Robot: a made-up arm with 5 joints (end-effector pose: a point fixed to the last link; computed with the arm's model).
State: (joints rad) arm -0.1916 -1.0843 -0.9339 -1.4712 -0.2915
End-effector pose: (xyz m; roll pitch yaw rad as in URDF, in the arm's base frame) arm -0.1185 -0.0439 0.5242 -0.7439 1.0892 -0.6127
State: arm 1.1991 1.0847 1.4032 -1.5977 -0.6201
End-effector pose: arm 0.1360 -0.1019 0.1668 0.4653 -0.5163 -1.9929
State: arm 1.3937 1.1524 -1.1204 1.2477 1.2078
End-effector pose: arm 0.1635 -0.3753 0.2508 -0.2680 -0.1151 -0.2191
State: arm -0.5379 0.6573 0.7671 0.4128 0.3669
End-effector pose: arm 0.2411 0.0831 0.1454 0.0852 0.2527 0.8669
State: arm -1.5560 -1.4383 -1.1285 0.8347 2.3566
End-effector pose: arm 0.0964 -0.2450 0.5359 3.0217 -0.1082 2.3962
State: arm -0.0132 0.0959 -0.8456 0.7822 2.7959
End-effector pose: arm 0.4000 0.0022 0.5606 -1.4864 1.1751 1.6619
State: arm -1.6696 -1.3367 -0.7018 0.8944 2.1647
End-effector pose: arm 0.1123 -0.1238 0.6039 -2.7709 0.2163 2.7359
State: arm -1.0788 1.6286 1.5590 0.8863 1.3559
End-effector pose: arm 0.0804 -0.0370 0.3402 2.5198 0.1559 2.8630
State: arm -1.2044 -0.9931 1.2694 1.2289 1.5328
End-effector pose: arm 0.1433 0.1125 0.2851 -0.0654 -0.0057 2.6887
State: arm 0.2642 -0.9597 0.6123 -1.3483 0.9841
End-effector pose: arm 0.1944 -0.0279 0.5681 3.0409 0.0740 1.9383
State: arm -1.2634 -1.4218 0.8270 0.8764 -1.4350
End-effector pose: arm 0.1416 0.1309 0.4399 1.2882 -0.0837 -0.2831
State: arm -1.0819 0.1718 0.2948 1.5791 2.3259
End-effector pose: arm 0.2020 0.1913 0.2900 0.3728 -0.3013 -2.9813
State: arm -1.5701 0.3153 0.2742 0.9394 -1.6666
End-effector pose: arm 0.1002 0.2699 0.2524 0.0415 0.0060 -0.1451
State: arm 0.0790 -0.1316 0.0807 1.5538 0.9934
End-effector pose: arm 0.3349 -0.0205 0.3772 -0.0550 -0.0398 0.8668
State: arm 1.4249 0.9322 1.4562 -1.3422 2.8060
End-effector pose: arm 0.1112 -0.1012 0.1669 -0.2136 0.4829 1.2796
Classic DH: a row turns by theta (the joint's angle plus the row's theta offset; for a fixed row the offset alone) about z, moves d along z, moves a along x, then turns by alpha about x. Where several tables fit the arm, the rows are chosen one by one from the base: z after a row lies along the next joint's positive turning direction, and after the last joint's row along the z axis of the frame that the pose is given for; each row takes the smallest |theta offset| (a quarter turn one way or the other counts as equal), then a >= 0, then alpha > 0; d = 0 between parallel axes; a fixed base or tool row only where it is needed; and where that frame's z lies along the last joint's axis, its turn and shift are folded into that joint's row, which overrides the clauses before.
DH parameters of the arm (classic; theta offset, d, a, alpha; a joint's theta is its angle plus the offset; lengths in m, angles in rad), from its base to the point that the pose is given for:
base (fixed): 0 0 0.0982 3.1416
joint 1: 0 -0.3099 0.0466 1.5708
joint 2: -1.327 0 0.1413 0
joint 3: 1.2887 0 0.1698 0
joint 4: -1.5325 -0.0018 0 1.5708
joint 5: -0.0487 -0.0884 0 0

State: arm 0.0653 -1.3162 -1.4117 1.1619 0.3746
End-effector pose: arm -0.1365 0.0135 0.5281 -3.1401 -0.0045 2.7504
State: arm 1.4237 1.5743 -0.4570 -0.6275 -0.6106
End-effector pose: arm 0.1465 -0.3384 0.0840 0.8546 -0.7719 -2.4489
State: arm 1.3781 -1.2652 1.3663 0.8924 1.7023
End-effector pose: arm 0.1240 -0.1415 0.2990 -0.5757 0.0451 0.2621
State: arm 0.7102 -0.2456 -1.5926 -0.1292 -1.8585
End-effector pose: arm 0.0675 0.0240 0.6947 -2.7651 -0.1279 -1.9690
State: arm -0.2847 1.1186 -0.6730 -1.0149 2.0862
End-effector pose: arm 0.4972 0.1149 0.3195 -2.1926 0.3887 1.5903
